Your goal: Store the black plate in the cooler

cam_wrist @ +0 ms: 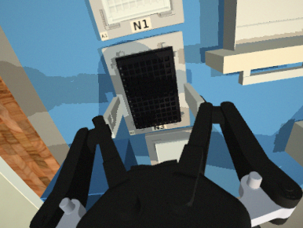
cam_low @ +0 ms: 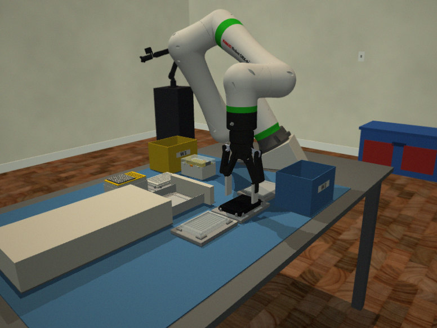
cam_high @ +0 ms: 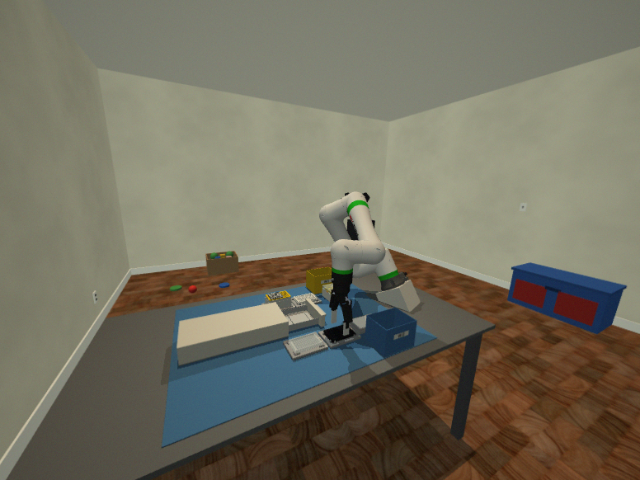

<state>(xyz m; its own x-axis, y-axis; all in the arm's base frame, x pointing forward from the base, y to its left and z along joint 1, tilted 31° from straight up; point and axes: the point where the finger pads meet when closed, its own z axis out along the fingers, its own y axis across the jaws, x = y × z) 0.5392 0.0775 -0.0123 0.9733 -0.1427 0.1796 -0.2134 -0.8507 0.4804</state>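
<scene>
Right now the black plate is 4 cm below my hand. Also, from my hand: blue bin 17 cm to the left, 15 cm behind, 3 cm below; then drawer 22 cm to the right, 11 cm ahead, 4 cm below; then pale lid 18 cm behind, 5 cm below, 1 cm to the left.
</scene>
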